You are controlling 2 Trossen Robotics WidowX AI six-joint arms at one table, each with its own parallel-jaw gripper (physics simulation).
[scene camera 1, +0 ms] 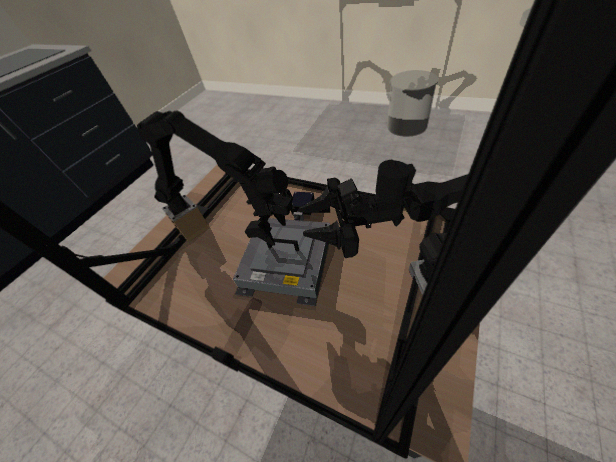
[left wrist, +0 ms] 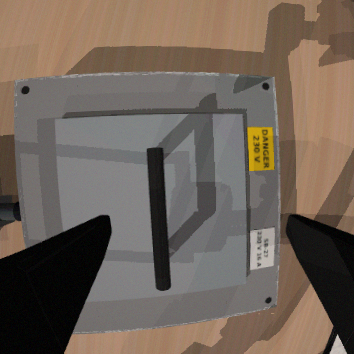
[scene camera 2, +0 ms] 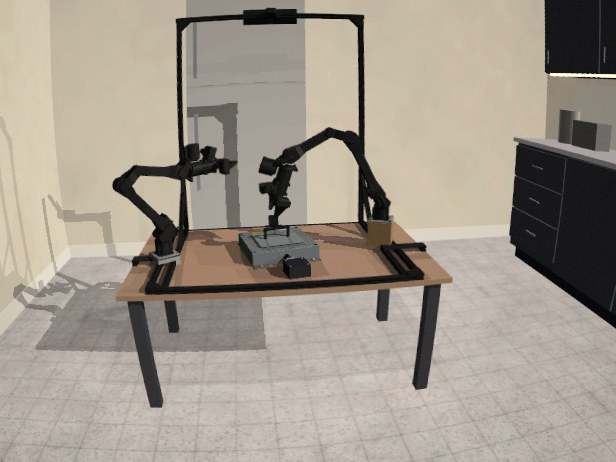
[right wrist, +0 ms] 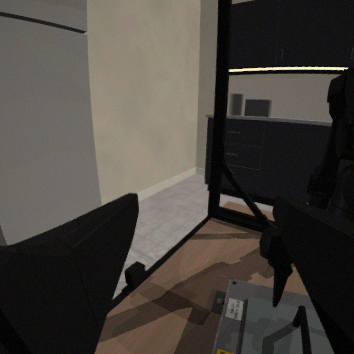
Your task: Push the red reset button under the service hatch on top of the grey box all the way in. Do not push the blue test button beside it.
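Note:
The grey box [scene camera 1: 277, 288] [scene camera 2: 272, 257] [left wrist: 150, 92] [right wrist: 224, 327] sits on the table. Its hatch [left wrist: 100, 175] [scene camera 1: 262, 260] lies closed on top, with a black bar handle [scene camera 1: 286, 241] [scene camera 2: 276, 229] [left wrist: 158, 215] [right wrist: 304, 327] standing up. The red and blue buttons do not show. My left gripper [scene camera 1: 276, 231] [scene camera 2: 274, 220] [left wrist: 199, 223] is open and empty, pointing down over the box close to the handle; in the left wrist view the handle lies between its fingers in the picture, below them. My right gripper [scene camera 1: 305, 221] [scene camera 2: 235, 163] [right wrist: 206, 203] is open and empty, held level, well above the table.
A small dark block [scene camera 1: 302, 199] [scene camera 2: 297, 267] stands beside the box, at its connector side. A yellow danger label [scene camera 1: 291, 280] [left wrist: 260, 149] and a white label [scene camera 1: 258, 276] [left wrist: 262, 248] lie along one box edge. Black rails [scene camera 2: 215, 287] border the table. A bin [scene camera 1: 411, 102] stands on the floor.

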